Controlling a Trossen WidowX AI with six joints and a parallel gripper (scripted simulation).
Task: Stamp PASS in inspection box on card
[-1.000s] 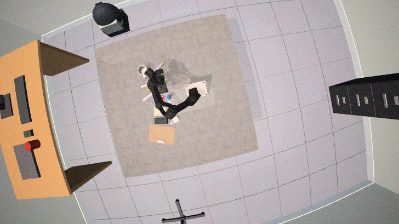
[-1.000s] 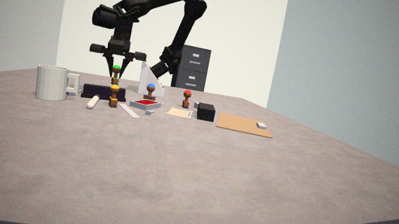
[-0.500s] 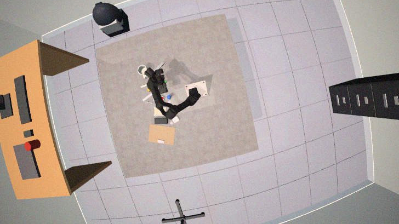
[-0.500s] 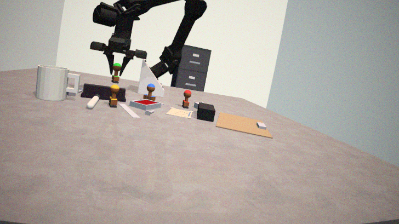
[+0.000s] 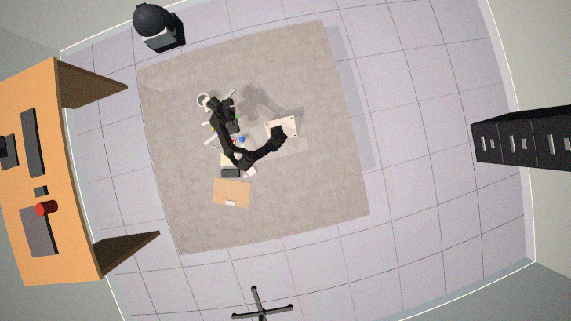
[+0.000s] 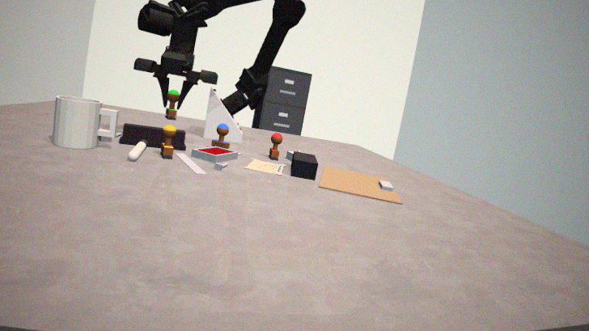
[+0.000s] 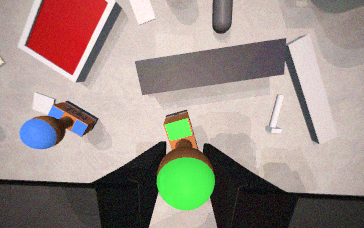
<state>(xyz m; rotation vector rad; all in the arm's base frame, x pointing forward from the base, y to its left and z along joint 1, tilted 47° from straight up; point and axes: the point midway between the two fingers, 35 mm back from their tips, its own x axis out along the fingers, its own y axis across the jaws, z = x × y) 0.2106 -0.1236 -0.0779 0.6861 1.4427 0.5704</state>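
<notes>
My gripper tip is now 11 cm to the right of the red ink pad, 9 cm short of it and 8 cm above it. Round my gripper tip: black bar (7 cm below, 5 cm ahead, 2 cm to the right); then green-knobbed stamp (right at my gripper tip); then blue-knobbed stamp (13 cm to the left, 6 cm below).
</notes>
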